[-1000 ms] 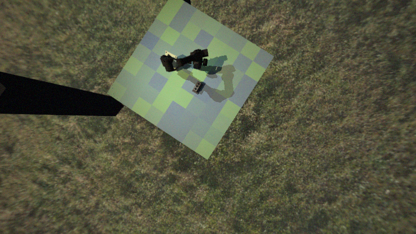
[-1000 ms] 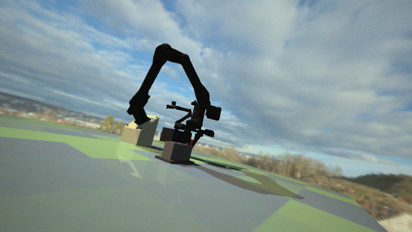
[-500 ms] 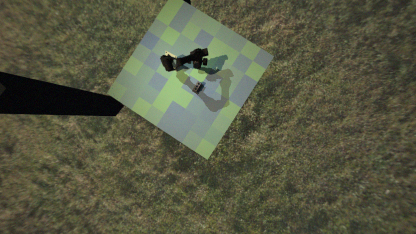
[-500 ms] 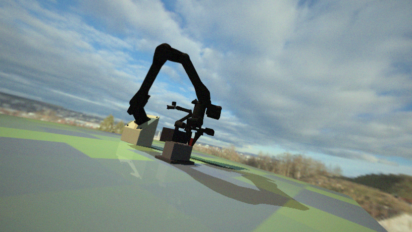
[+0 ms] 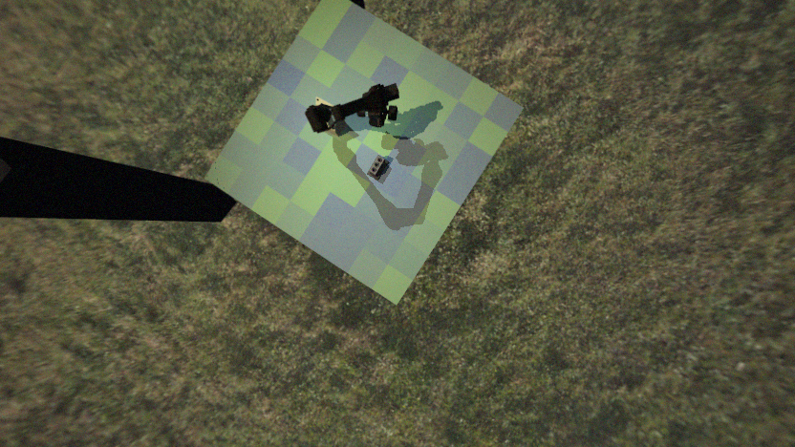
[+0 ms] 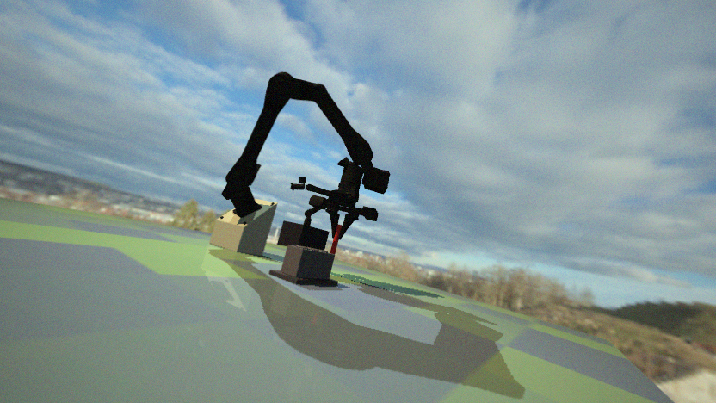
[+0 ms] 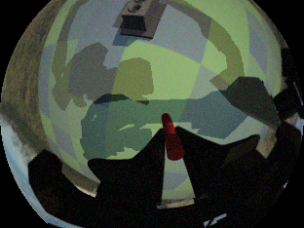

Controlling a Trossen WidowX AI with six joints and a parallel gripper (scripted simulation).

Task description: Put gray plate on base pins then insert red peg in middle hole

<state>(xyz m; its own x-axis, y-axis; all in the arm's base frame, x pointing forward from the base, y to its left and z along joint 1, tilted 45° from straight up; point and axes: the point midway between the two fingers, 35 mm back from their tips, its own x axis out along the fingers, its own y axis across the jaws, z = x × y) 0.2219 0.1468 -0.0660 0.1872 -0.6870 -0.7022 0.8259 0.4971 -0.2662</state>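
My gripper tip is now 130 mm short of the gray plate, 180 mm to the left of it and 50 mm above it. The rest, counted from my gripper tip: dark base (130 mm ahead, 180 mm to the right, 80 mm below); red peg (right at my gripper tip).
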